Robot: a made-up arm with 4 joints.
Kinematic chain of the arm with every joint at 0, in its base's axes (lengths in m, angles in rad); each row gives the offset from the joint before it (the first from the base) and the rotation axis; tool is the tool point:
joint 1: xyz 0 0 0.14 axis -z
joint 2: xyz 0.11 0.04 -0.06 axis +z
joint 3: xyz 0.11 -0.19 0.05 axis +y
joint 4: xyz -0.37 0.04 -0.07 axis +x
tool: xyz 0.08 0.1 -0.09
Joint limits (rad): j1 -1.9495..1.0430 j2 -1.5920..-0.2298 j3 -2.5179..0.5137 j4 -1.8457..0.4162
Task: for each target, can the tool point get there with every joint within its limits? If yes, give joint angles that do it. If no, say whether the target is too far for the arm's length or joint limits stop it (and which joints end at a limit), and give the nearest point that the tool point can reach.
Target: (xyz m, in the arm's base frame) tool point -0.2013 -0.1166 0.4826
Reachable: no: joint limits stop it (at a limit: joint 1, joint 3, joint 4) | nearest point -0.1808 -0.0827 0.1751 | short by 0.310 m
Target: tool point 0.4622 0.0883 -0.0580
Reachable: yes | joints -1.0459 -0.7232 -1.9701 -0.9544
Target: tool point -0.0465 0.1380 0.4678
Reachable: no: joint limits stop it (at a limit: joint 3, joint 4) | nearest point -0.0465 0.1380 0.1751 | short by 0.293 m
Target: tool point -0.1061 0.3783 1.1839
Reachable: no: too far | nearest point -0.0689 0.2457 0.1751 | short by 1.018 m
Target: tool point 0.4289 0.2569 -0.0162
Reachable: yes | joints -0.9775 -0.4596 -2.1421 -0.2356
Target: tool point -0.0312 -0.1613 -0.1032
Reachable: yes | joints -1.6249 -1.0376 -0.2101 -1.4935
